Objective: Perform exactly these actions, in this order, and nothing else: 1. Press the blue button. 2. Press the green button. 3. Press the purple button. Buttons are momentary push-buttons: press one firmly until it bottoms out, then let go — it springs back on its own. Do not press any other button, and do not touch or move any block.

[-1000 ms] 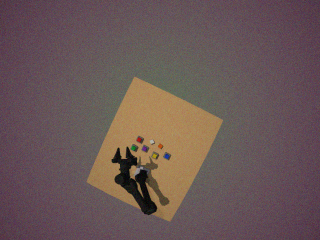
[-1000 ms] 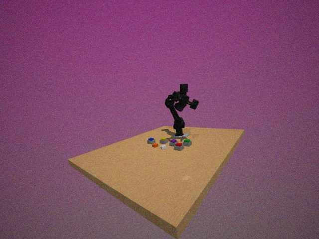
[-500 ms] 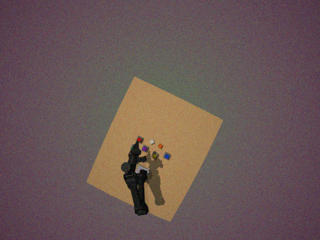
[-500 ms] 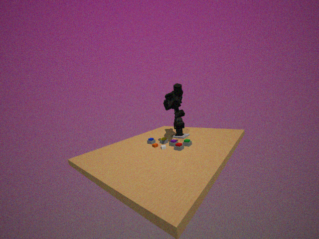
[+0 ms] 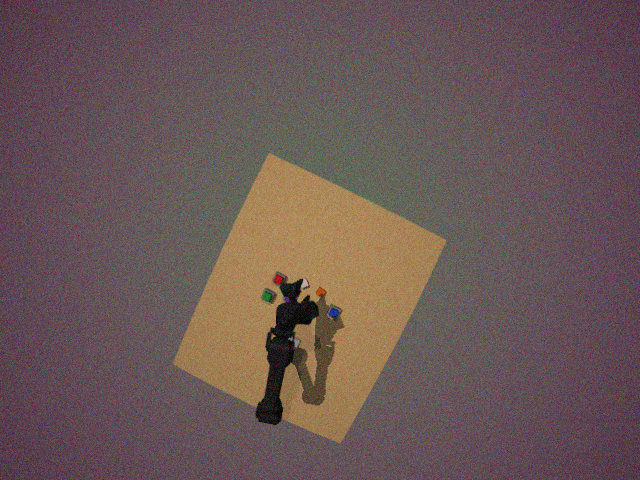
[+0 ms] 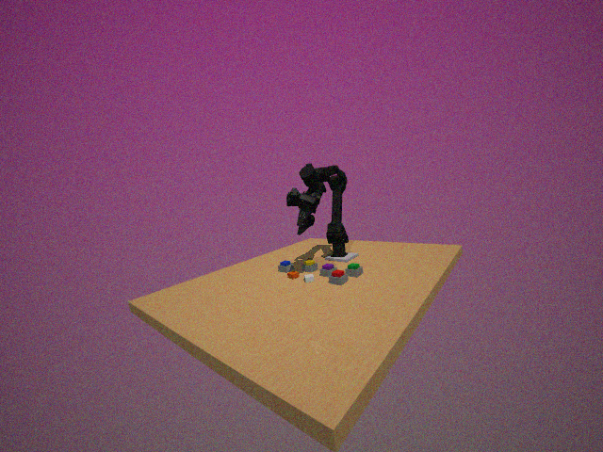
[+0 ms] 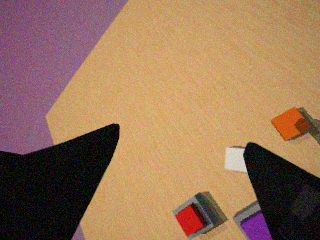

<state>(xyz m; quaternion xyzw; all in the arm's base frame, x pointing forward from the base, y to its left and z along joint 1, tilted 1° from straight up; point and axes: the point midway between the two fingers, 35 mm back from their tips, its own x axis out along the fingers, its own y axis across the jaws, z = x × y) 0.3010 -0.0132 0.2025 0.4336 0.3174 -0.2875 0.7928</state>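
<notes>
The blue button is 160 mm below my gripper tip, 140 mm to the right of it and 110 mm behind it. Also, from my gripper tip: white block (180 mm below, 20 mm behind, 10 mm to the left); then orange block (180 mm below, 70 mm to the right, 40 mm behind); then purple button (160 mm below, 90 mm behind, 60 mm to the left).
</notes>
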